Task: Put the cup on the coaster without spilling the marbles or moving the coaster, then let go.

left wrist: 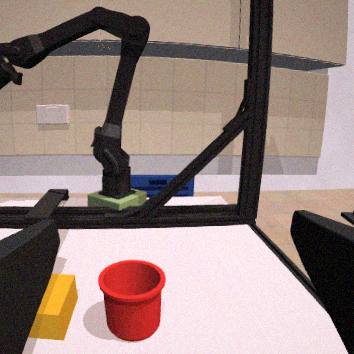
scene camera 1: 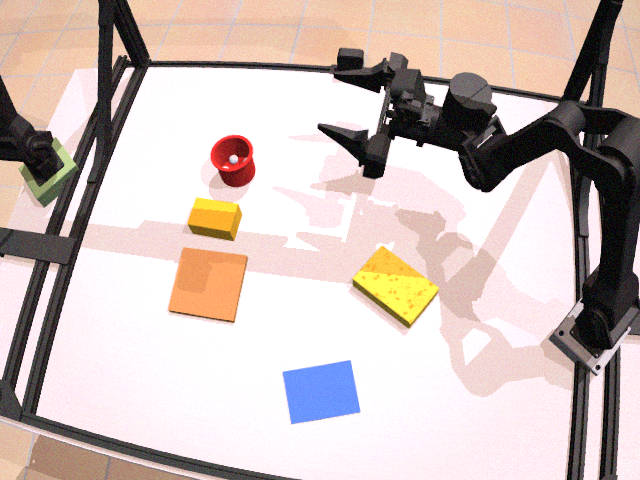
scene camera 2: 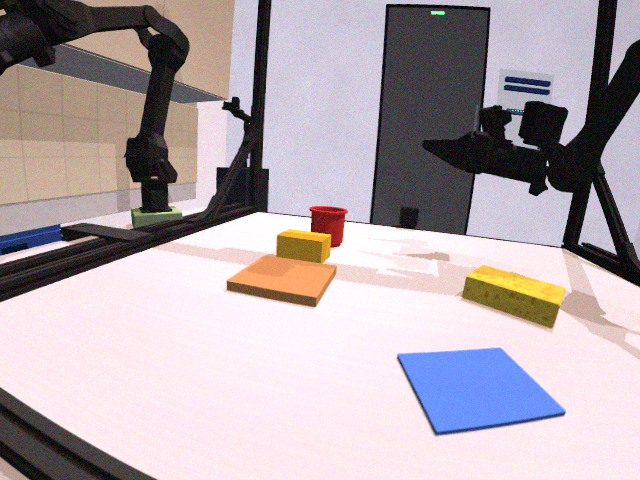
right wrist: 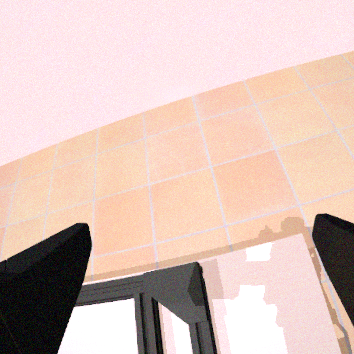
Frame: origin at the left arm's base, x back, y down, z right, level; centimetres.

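Seen in the pictures: left gripper, fingertip midpoint: [left wrist: 176,227] [scene camera 1: 325,99] [scene camera 2: 422,144]; right gripper, fingertip midpoint: [right wrist: 202,230]; left arm's base at its link origin: [scene camera 1: 593,331]; right arm's base at its link origin: [left wrist: 116,192] [scene camera 1: 45,166] [scene camera 2: 155,210].
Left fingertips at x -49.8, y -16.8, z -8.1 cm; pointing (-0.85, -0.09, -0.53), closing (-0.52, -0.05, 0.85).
Note:
Pixels of each thing's top centre, then the offset from my left fingertips to it. "*": a spot on its surface instead.
- red cup at its top centre: [left wrist: 131,276] [scene camera 1: 231,152] [scene camera 2: 328,209] dz -11.1, dx -11.4, dy +13.1 cm
- orange square slab at its top centre: [scene camera 2: 286,272] [scene camera 1: 206,282] dz -27.6, dx +0.7, dy +18.4 cm
- thinner blue square at a spot on its surface: [scene camera 2: 478,390] [scene camera 1: 319,398] * dz -27.4, dx +25.6, dy +19.3 cm
- yellow-orange block at its top centre: [left wrist: 46,291] [scene camera 2: 304,234] [scene camera 1: 212,213] dz -19.7, dx -6.6, dy +16.0 cm
- speckled yellow sponge at its top centre: [scene camera 2: 516,281] [scene camera 1: 396,283] dz -7.9, dx +21.6, dy +16.7 cm
A red cup [scene camera 1: 238,174] [scene camera 2: 327,227] [left wrist: 133,316] stands upright on the table, with pale marbles [scene camera 1: 233,159] inside it. An orange square slab [scene camera 1: 208,285] [scene camera 2: 281,279] and a thinner blue square [scene camera 1: 321,392] [scene camera 2: 478,390] lie flat; I cannot tell for certain which is the coaster. My left gripper [scene camera 1: 326,100] [scene camera 2: 424,145] [left wrist: 176,227] is open and empty, above the table to the right of the cup in scene camera 1, fingers pointing towards the cup's side. My right gripper [right wrist: 202,230] is open and empty, away from the cup.
A yellow-orange block [scene camera 1: 214,219] [scene camera 2: 303,245] [left wrist: 56,306] lies between the cup and the orange slab. A speckled yellow sponge [scene camera 1: 395,286] [scene camera 2: 513,295] lies right of the slab. Black frame rails [scene camera 1: 240,64] edge the table.

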